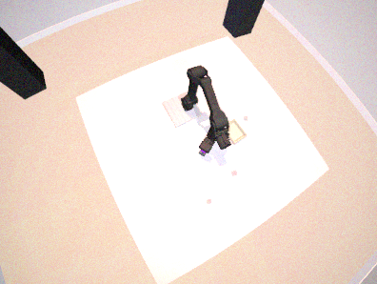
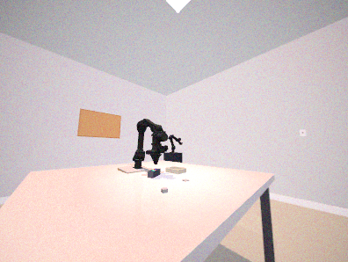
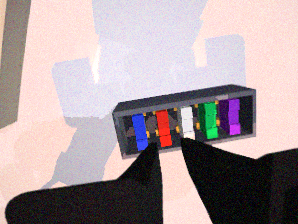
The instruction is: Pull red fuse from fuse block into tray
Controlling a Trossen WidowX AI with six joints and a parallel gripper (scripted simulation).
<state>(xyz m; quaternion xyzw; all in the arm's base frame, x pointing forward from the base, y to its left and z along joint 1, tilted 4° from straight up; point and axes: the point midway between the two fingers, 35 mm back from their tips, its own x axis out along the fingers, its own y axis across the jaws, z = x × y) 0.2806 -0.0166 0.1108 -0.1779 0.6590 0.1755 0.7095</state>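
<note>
The red fuse is 5 cm below my gripper tip. The rest, counted from my gripper tip: green fuse 5 cm below, 3 cm to the right, 2 cm ahead; then white fuse 5 cm below, 2 cm to the right, 1 cm ahead; then blue fuse 5 cm below, 2 cm to the left, 1 cm behind.
</note>
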